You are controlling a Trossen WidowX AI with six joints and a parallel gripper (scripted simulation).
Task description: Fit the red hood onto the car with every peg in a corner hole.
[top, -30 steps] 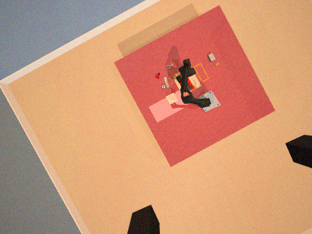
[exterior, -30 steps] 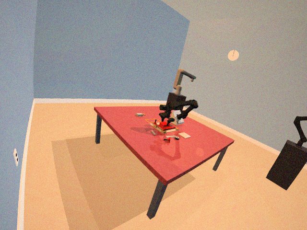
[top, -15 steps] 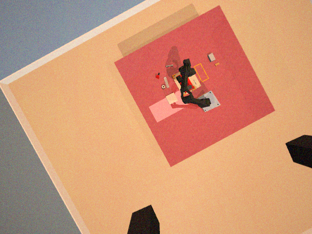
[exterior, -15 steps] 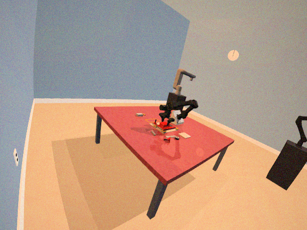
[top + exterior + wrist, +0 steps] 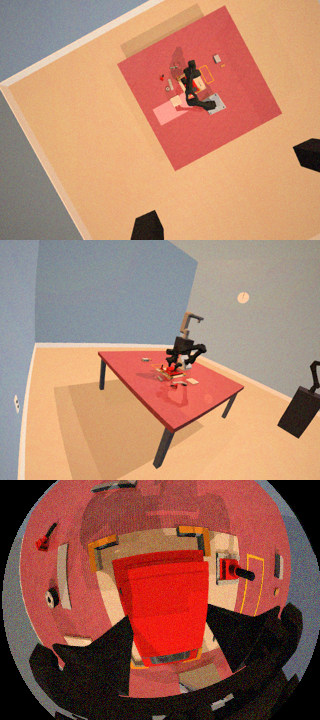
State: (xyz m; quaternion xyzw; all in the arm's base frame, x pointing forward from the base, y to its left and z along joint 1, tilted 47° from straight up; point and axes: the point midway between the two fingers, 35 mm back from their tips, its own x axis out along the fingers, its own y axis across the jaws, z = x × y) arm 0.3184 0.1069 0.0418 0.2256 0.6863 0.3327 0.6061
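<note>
The jig is 4 cm below my gripper tip, 3 cm behind it and 2 cm to the right of it. Round my gripper tip: red hood right at my gripper tip; black cylinder 10 cm to the right, 4 cm ahead, 2 cm below; white wheel 23 cm to the left, 4 cm below, 1 cm ahead.
</note>
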